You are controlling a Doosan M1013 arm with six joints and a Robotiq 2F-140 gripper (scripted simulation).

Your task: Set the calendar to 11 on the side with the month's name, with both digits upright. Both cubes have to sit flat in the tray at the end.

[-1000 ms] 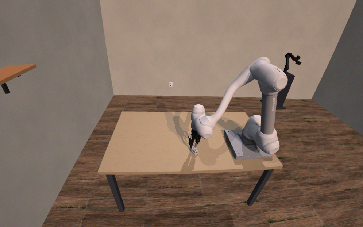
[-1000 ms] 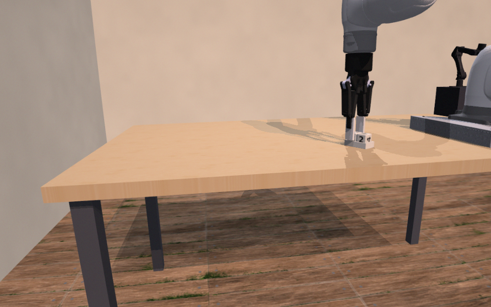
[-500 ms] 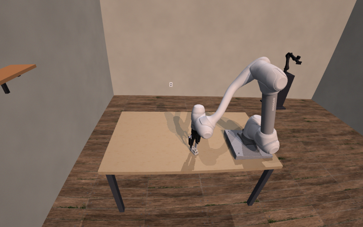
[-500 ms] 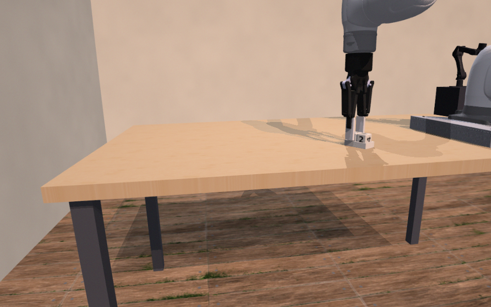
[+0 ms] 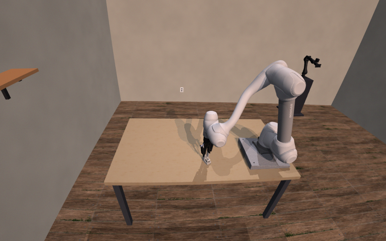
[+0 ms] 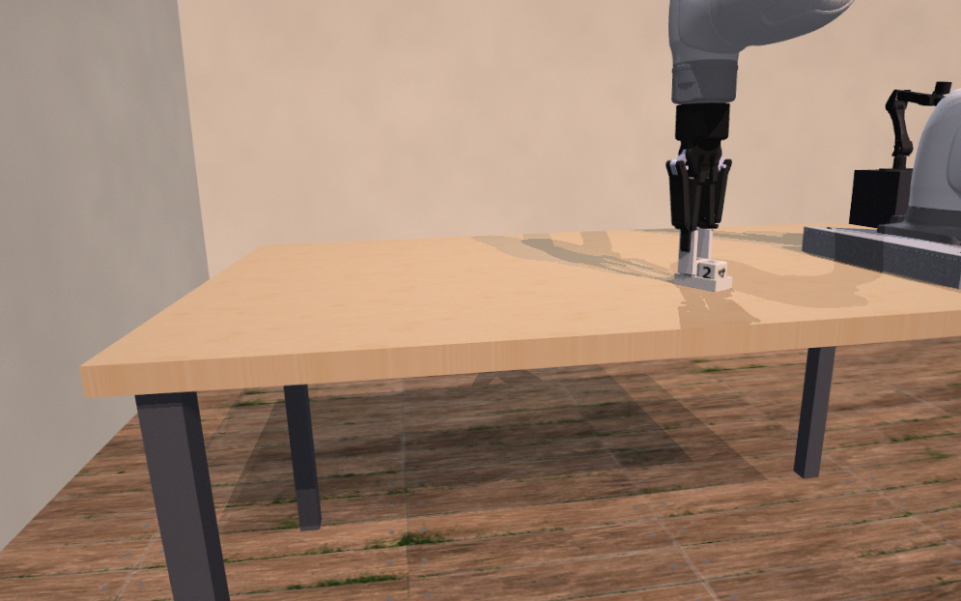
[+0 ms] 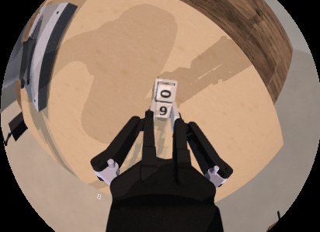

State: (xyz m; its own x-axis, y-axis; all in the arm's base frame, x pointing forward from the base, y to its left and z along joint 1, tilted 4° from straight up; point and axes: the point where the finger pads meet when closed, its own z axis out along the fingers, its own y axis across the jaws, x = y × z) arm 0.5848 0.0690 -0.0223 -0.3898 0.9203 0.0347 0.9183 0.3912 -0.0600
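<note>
Right now my hand is 10 mm past the white tray, 10 mm to the right of it and 40 mm above it.
</note>
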